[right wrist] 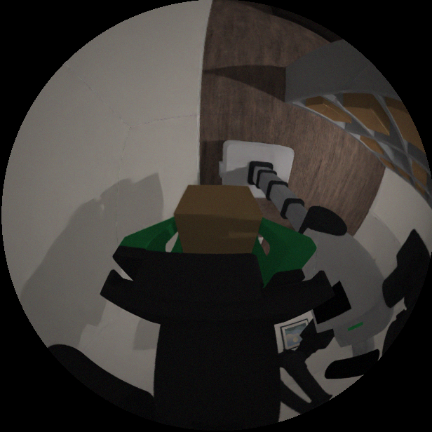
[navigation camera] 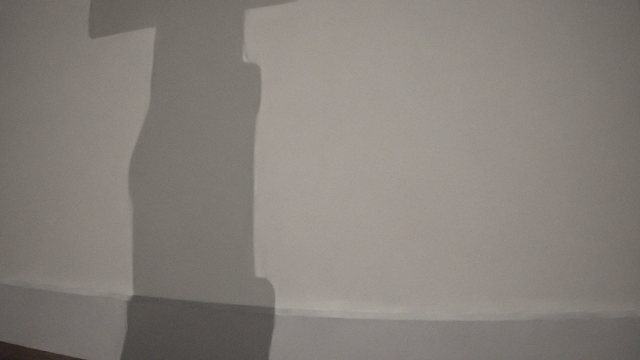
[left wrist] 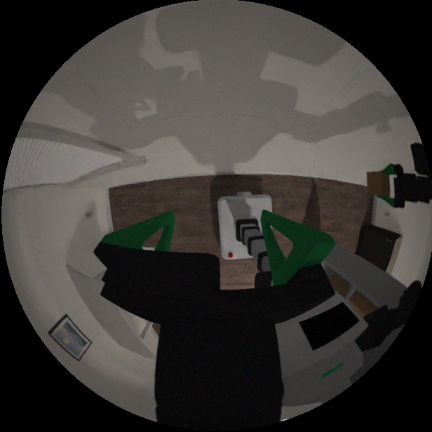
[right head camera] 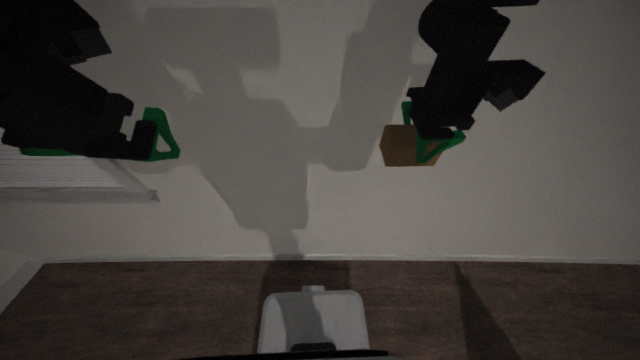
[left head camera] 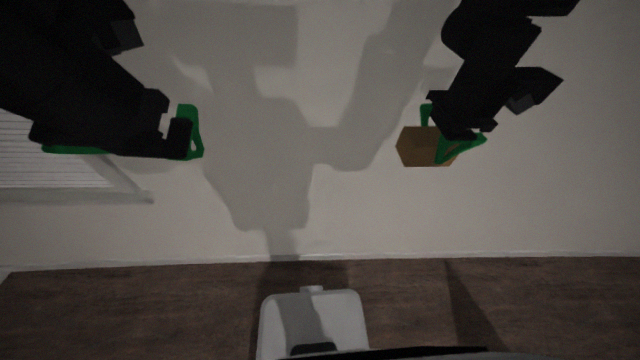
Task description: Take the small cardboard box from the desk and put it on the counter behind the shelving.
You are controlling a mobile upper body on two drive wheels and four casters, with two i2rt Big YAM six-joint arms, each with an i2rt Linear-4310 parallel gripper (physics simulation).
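Places are measured from the left arm's base along level axes (x right, y down, z ahead), in centimetres.
Where they show: left gripper, fingertip midpoint: (right head camera: pixel 146 152) (left head camera: pixel 167 150); right gripper, fingertip midpoint: (right head camera: pixel 415 151) (left head camera: pixel 430 151).
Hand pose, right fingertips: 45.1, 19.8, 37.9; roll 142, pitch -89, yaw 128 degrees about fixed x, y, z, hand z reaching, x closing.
After its pixels a point has its place, as x, y, z.
The small brown cardboard box (left head camera: pixel 417 146) {39.5, 15.9, 35.2} (right head camera: pixel 397 146) {39.8, 16.0, 35.1} (left wrist: pixel 378 184) (right wrist: pixel 218 215) is in the air between the green fingers of my right gripper (right wrist: pixel 217 214), which is shut on it. My left gripper (left wrist: pixel 217 214) is open and empty, its green fingers wide apart, level with the right one in the head views. The grey shelving (left wrist: pixel 370 270) (right wrist: pixel 315 75), with larger brown boxes in it, stands at the lower right in the left wrist view and the upper right in the right wrist view. I cannot make out the counter or the desk for certain.
A pale wall (left head camera: pixel 350 215) {41.9, 79.3, 56.6} (right head camera: pixel 350 215) {41.7, 79.0, 56.6} (navigation camera: pixel 425 175) {33.5, 116.6, 56.9} rises close in front of the white base (left head camera: pixel 345 320) {38.7, 115.0, 18.1} (right head camera: pixel 345 320) {38.4, 115.0, 18.6}. A window blind (left head camera: pixel 55 167) {-56.5, 45.1, 59.4} (left wrist: pixel 60 162) is at the left. A dark cabinet-like block (left wrist: pixel 377 245) stands beyond the shelving. A framed picture (left wrist: pixel 70 337) hangs at the lower left.
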